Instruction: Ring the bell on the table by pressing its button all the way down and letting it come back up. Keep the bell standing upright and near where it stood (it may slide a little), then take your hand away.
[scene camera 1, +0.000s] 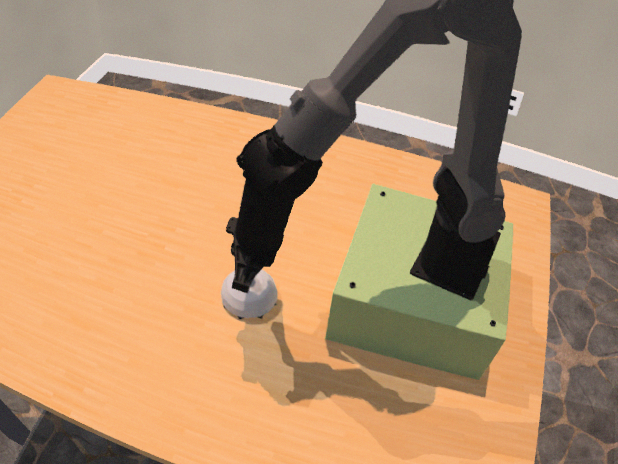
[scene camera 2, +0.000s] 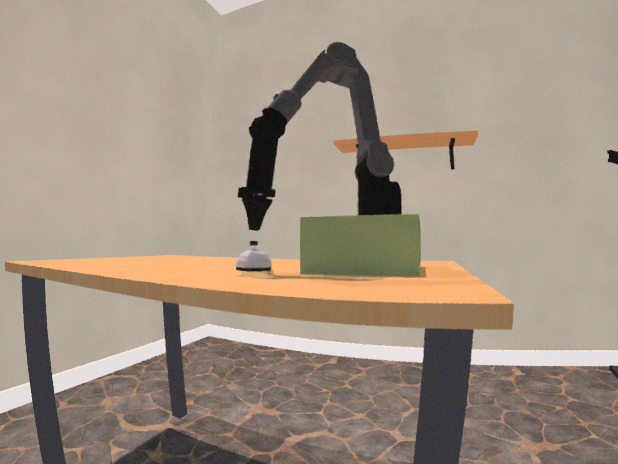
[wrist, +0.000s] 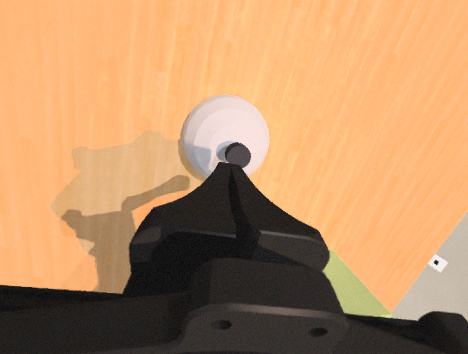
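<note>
The bell, a white dome (scene camera 1: 255, 300) (scene camera 2: 253, 261) (wrist: 225, 120) on a dark base, stands upright on the wooden table (scene camera 1: 150, 250) (scene camera 2: 350, 287) (wrist: 350, 100). Its dark button (scene camera 2: 254, 243) (wrist: 238, 155) stands up on a short stem above the dome. In the scene camera 1 view the button is hidden behind the fingertips. My gripper (scene camera 1: 241, 287) (scene camera 2: 254, 229) (wrist: 226, 177) is shut with its fingertips together and nothing between them. It points down over the bell, with a small gap between the fingertips and the button in the scene camera 2 view.
A green block (scene camera 1: 420, 250) (scene camera 2: 360, 245) (wrist: 350, 285) carries the arm's base, to the right of the bell in both scene views. An orange wall shelf (scene camera 2: 425, 140) is behind the arm. The arm's shadow falls on the table beside the bell.
</note>
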